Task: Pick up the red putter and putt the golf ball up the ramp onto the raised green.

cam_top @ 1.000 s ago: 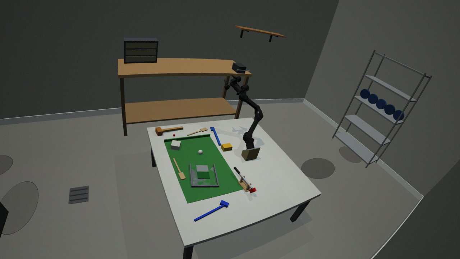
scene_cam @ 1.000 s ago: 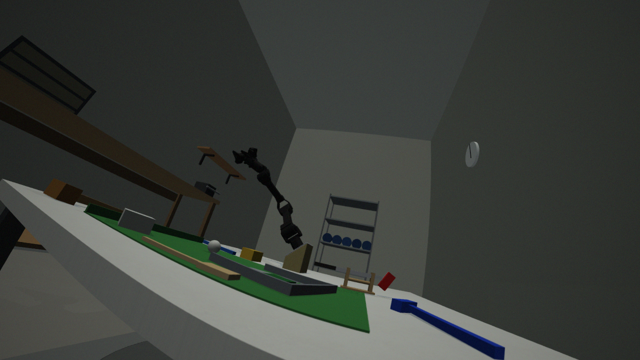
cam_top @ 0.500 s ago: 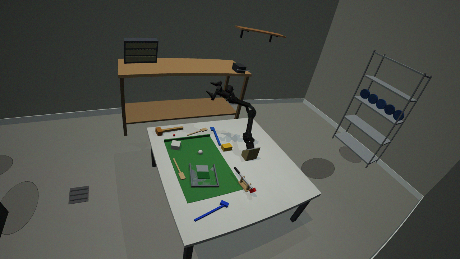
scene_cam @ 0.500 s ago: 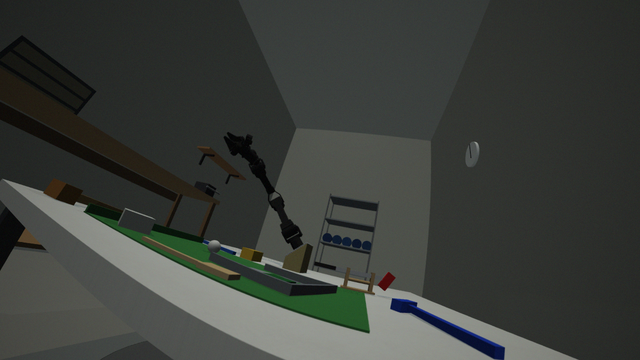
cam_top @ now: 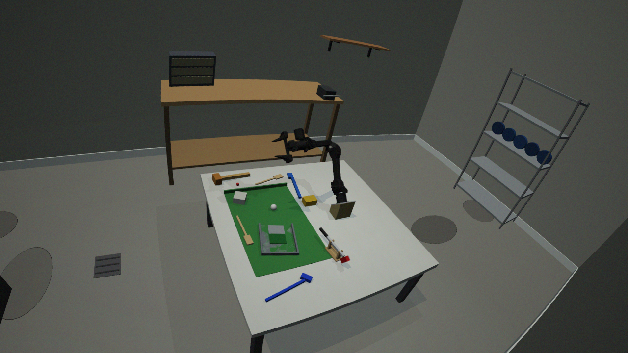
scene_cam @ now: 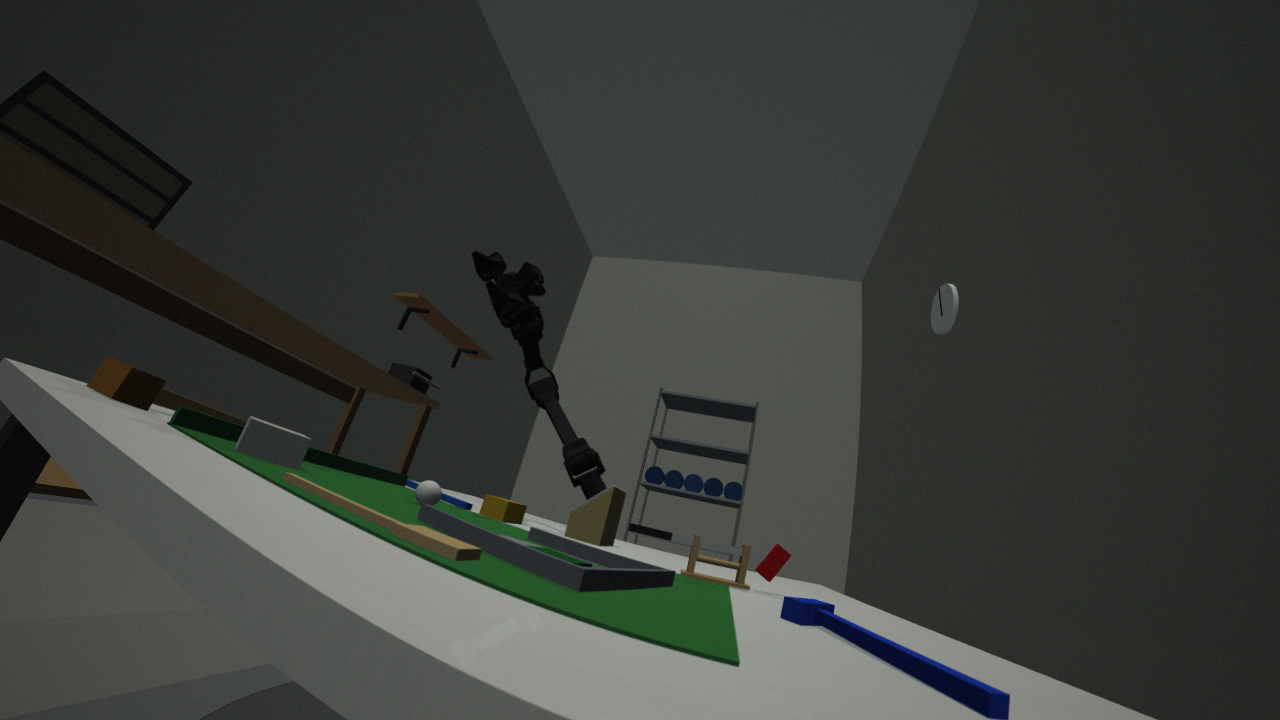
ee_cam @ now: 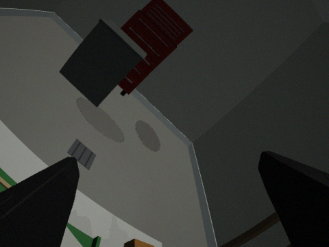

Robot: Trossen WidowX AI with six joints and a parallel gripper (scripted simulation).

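Now: gripper tip 310 mm past the yellow block, 50 mm to the right of it and 420 mm above it. Round my gripper tip: white block 160 mm ahead, 80 mm to the right, 420 mm below; then white golf ball 40 mm behind, 60 mm to the left, 420 mm below; then red putter 250 mm behind, 500 mm to the left, 380 mm below.
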